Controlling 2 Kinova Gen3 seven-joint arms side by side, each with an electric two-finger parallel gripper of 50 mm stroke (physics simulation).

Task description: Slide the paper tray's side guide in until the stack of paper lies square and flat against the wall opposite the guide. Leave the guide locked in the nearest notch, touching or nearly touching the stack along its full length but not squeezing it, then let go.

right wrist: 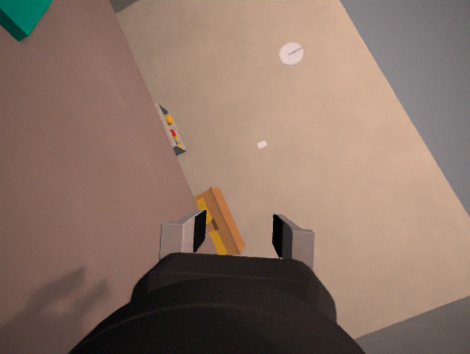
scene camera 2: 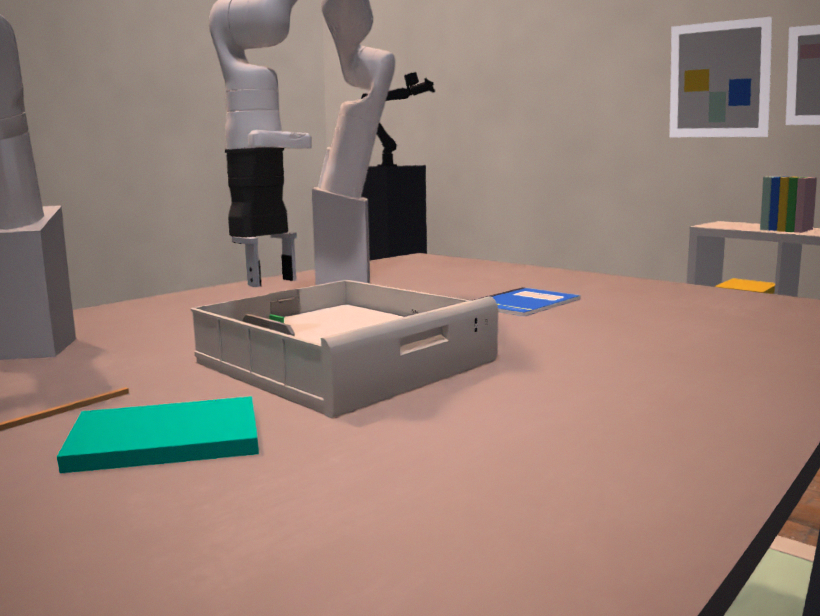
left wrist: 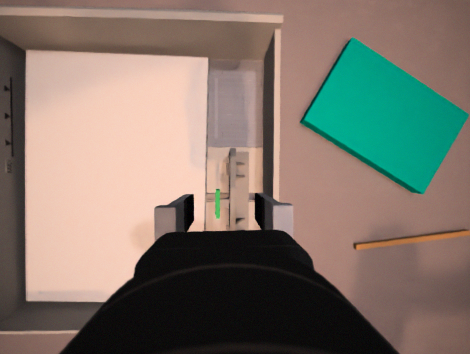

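Seen in the pictures: left gripper, fingertip midpoint: (scene camera 2: 272,283) (left wrist: 224,206); right gripper, fingertip midpoint: (right wrist: 239,226); left arm's base, link origin: (scene camera 2: 340,193); right arm's base, link origin: (scene camera 2: 15,219).
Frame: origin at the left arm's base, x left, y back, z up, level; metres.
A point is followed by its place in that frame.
Observation:
The grey paper tray (scene camera 2: 410,361) @(z -0.178, x -0.519, y -0.530 m) (left wrist: 278,110) @(z -0.135, x -0.622, y -0.409 m) stands on the table. The white paper stack (scene camera 2: 348,322) @(z -0.176, x -0.400, y -0.336 m) (left wrist: 115,150) @(z -0.176, x -0.434, y -0.404 m) lies in it, with a narrow gap to the wall at the left of the left wrist view. The grey side guide (scene camera 2: 268,324) @(z -0.146, x -0.564, y -0.329 m) (left wrist: 239,185) @(z -0.198, x -0.572, y -0.335 m) stands upright to the right of the stack there, apart from it, with a green tab (scene camera 2: 277,318) @(z -0.141, x -0.546, y -0.329 m) (left wrist: 217,203) @(z -0.138, x -0.543, y -0.325 m) on its stack side. My left gripper (scene camera 2: 270,268) @(z -0.091, x -0.551, y -0.328 m) (left wrist: 224,206) @(z -0.091, x -0.551, y -0.328 m) is open, pointing down above the guide, its fingers either side of guide and tab in view. My right gripper (right wrist: 239,226) @(z -0.008, x -1.264, y -0.191 m) is open and empty, away from the tray.
A teal block (scene camera 2: 159,431) @(z -0.201, x -0.806, y -0.404 m) (left wrist: 387,117) @(z -0.201, x -0.788, y -0.389 m) (right wrist: 22,17) @(z -0.201, x -0.872, y -0.382 m) and an orange stick (scene camera 2: 66,409) @(z -0.217, x -0.809, y -0.212 m) (left wrist: 410,240) @(z -0.212, x -0.803, y -0.209 m) lie beside the tray. A blue booklet (scene camera 2: 533,300) @(z -0.211, x 0.053, y -0.449 m) lies behind the tray. The right wrist view shows the table edge, a toy box (right wrist: 170,129) and an orange cabinet (right wrist: 225,220).

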